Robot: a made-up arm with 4 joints.
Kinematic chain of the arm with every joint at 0, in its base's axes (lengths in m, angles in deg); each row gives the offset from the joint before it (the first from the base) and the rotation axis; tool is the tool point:
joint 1: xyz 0 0 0.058 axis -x
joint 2: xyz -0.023 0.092 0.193 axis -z
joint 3: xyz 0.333 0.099 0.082 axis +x
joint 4: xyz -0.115 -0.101 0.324 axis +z
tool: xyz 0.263 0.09 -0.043
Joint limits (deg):
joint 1: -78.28..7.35
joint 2: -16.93..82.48
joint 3: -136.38..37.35
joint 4: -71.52..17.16
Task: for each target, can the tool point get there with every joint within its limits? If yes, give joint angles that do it. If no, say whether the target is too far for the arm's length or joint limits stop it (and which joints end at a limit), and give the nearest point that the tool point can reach.
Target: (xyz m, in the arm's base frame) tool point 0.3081 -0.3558 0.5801
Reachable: yes | joints -5.68 67.48 -21.21 -8.15
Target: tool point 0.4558 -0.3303 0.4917
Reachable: yes | joints -32.74 9.81 5.22 -23.98
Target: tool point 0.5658 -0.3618 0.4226
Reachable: yes | joints -43.10 52.96 -95.77 -55.83
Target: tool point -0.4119 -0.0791 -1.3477
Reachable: no: too far | nearest point -0.1541 -0.3958 -0.2770 | short by 1.146 m
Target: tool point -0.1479 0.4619 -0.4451
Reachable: no: joint limits stop it (at a limit: joint 1, joint 2, joint 3, joint 4) | nearest point 0.3285 0.4576 0.0276 | short by 0.671 m
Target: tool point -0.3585 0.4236 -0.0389
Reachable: no: joint limits stop it (at a limit: joint 1, joint 2, joint 4) | nearest point 0.3117 0.5179 0.0657 | short by 0.685 m
